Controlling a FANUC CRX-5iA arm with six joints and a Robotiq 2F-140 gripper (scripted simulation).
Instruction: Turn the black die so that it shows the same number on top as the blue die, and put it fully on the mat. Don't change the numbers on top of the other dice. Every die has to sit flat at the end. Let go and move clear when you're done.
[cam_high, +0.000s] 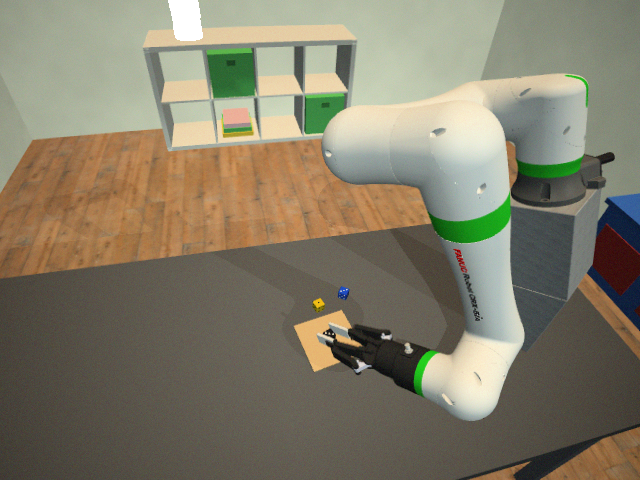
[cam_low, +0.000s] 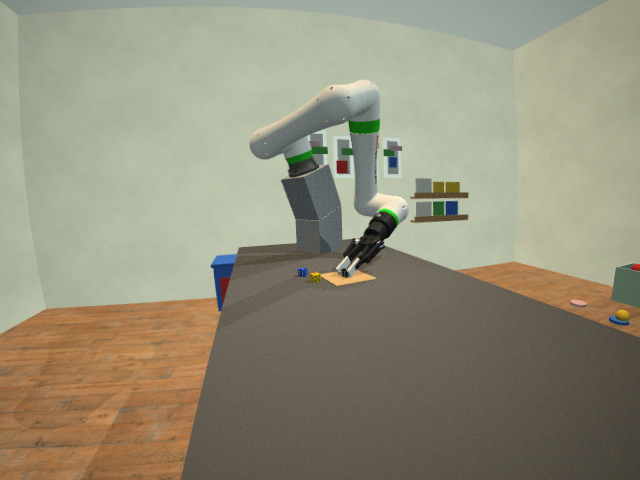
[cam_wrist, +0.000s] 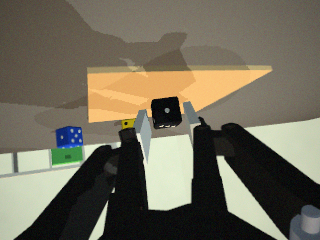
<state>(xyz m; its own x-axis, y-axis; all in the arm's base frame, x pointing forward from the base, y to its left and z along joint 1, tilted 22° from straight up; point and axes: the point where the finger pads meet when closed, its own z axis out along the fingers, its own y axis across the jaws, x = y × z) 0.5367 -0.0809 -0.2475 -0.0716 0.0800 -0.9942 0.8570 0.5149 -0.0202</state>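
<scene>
The black die is 1 cm ahead of my hand, 1 cm to the right of it and 2 cm below it. Also, from my hand: blue die: 8 cm behind, 14 cm to the right, 2 cm below; yellow die: 11 cm to the right, 2 cm below; tan mat: 1 cm ahead, 1 cm to the right, 3 cm below.
</scene>
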